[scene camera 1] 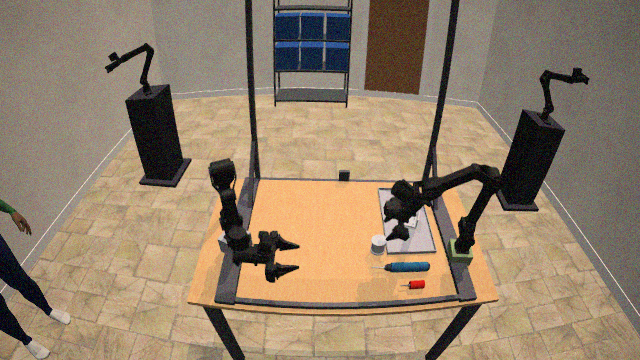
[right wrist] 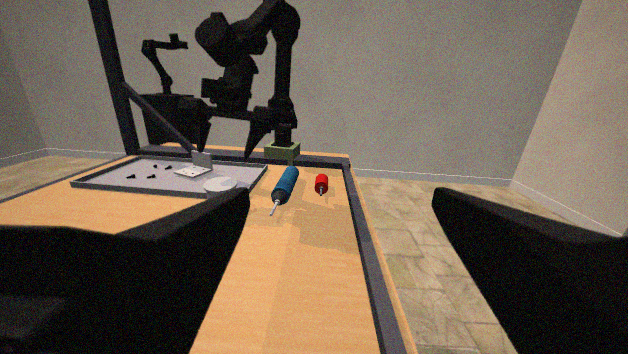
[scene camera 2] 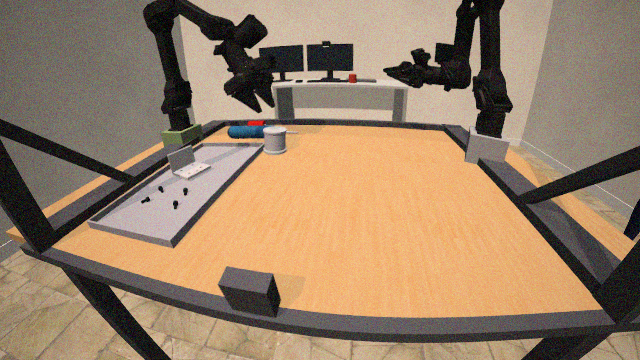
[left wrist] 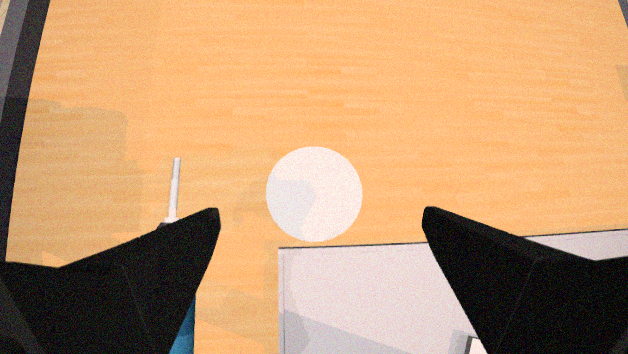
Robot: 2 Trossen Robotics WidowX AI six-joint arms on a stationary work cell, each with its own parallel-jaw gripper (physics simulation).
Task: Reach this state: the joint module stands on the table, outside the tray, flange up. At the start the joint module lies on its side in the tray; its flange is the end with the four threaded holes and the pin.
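Frame: origin at the left arm's base, x left, y back, z up, level; centimetres.
Where they show: left gripper, fingertip midpoint: (scene camera 1: 385,231) (right wrist: 222,155) (scene camera 2: 267,109) (left wrist: 322,217); right gripper, fingertip midpoint: (scene camera 1: 299,256) (right wrist: 340,196) (scene camera 2: 384,71); left arm's base, link origin: (scene camera 1: 461,248) (right wrist: 282,144) (scene camera 2: 180,128); right arm's base, link origin: (scene camera 2: 488,133).
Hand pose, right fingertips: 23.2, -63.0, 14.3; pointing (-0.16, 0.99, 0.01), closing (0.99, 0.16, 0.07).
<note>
Things, the pixels of their top centre, and the offset from my right fingertips, as dx, dy, dz. "*": a spot on its surface instead.
- joint module, top centre: (left wrist: 315,195) (right wrist: 220,181) (scene camera 2: 273,128) (scene camera 1: 379,239) -24.3, +26.7, -13.6
- tray, top centre: (scene camera 2: 190,173) (right wrist: 181,171) (scene camera 1: 405,216) -44.3, +39.2, -18.4
- blue driver, surface spot: (right wrist: 287,182) * -13.4, +36.1, -16.1
- red screwdriver, top centre: (right wrist: 321,180) (scene camera 1: 413,282) -6.0, +40.9, -16.6
- dark block, top centre: (scene camera 2: 245,276) (scene camera 1: 344,171) -68.3, +8.7, -14.3
The joint module (scene camera 1: 378,245) (scene camera 2: 275,140) (left wrist: 314,194) (right wrist: 220,184), a short pale cylinder, stands upright on the table, outside the tray (scene camera 2: 130,215) (left wrist: 340,280) (right wrist: 105,177), close by its corner. Its upper face looks plain and white in the left wrist view, with no holes or pin showing; its underside is hidden. My left gripper (scene camera 2: 266,109) (left wrist: 322,217) (right wrist: 222,155) is open and empty, pointing down above the module and tray corner. My right gripper (scene camera 1: 298,257) (scene camera 2: 387,71) (right wrist: 340,196) is open and empty, well away from the module, above the table's other side.
A blue driver (scene camera 1: 410,267) (scene camera 2: 245,132) (right wrist: 287,182) and a red screwdriver (scene camera 1: 417,284) (right wrist: 321,183) lie beside the tray. The tray holds a white bracket (scene camera 2: 191,170) (right wrist: 194,172) and several black screws. A dark block (scene camera 1: 344,175) (scene camera 2: 247,292) stands at the table's edge.
</note>
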